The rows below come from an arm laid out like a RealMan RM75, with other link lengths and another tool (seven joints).
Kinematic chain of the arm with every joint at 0, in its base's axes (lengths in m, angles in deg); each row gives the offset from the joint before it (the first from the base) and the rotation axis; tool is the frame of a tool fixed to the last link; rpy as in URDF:
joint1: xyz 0 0 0.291 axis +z
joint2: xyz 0 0 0 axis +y
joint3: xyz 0 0 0.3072 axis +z
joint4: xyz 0 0 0 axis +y
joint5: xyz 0 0 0.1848 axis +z
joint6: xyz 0 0 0 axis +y
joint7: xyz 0 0 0.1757 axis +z
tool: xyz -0.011 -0.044 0.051 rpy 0 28.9 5.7
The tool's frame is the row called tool.
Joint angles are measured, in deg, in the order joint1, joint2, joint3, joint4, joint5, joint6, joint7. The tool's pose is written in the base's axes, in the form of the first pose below.
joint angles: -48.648, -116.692, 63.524, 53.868, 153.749, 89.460, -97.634
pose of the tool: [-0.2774, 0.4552, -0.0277, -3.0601, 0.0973, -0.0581]
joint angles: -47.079, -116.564, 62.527, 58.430, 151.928, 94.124, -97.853
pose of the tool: [-0.2715, 0.4452, -0.0209, -3.0721, 0.0829, -0.1152]
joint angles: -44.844, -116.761, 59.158, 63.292, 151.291, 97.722, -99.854
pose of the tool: [-0.2739, 0.4375, -0.0075, -3.0249, -0.0007, -0.1801]
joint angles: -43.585, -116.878, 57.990, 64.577, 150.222, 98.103, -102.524
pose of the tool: [-0.2776, 0.4336, -0.0043, -2.9826, -0.0835, -0.2253]
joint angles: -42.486, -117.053, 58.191, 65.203, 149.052, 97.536, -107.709
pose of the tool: [-0.2824, 0.4295, -0.0048, -2.9274, -0.2067, -0.2570]
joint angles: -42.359, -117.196, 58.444, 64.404, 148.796, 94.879, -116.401
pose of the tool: [-0.2885, 0.4320, -0.0051, -2.8170, -0.3885, -0.2755]
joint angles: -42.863, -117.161, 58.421, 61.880, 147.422, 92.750, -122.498
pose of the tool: [-0.2900, 0.4323, -0.0116, -2.7439, -0.5366, -0.3195]
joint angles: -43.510, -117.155, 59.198, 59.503, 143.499, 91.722, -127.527
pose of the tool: [-0.2799, 0.4289, -0.0250, -2.7074, -0.6639, -0.4057]
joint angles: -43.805, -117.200, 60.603, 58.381, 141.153, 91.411, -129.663
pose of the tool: [-0.2731, 0.4248, -0.0342, -2.7094, -0.7156, -0.4400]
